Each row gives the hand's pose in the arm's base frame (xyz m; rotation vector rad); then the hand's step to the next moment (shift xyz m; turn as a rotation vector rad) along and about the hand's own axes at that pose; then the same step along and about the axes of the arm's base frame.
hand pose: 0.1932 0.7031 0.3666 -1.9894 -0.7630 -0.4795
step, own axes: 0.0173 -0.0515 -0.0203 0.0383 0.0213 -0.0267
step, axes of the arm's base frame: -0.0230 0.0077 0.0527 0.0417 -0.0190 0.0231
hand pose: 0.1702 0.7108 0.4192 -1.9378 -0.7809 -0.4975
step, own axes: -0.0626 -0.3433 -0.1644 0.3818 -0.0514 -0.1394
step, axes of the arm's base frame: -0.2883 -0.0482 0.2517 0.2335 0.0134 0.3363
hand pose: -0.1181 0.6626 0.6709 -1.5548 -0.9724 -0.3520
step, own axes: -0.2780 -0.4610 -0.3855 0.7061 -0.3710 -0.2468
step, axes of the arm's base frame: -0.3954 -0.4884 0.2087 0.2244 0.0189 0.8040
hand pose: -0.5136 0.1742 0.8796 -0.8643 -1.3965 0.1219
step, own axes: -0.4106 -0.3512 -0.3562 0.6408 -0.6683 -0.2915
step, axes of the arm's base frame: 0.0833 -0.6343 -0.0975 0.1292 -0.2450 0.9303
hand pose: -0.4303 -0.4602 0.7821 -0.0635 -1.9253 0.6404
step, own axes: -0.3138 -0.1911 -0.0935 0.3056 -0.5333 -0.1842
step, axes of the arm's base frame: 0.2653 -0.2278 -0.1464 0.1522 -0.2821 0.5559
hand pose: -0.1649 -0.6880 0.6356 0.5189 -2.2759 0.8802
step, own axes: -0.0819 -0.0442 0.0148 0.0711 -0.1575 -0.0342
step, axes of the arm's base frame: 0.0773 -0.0308 -0.0443 0.0503 -0.0951 0.1395
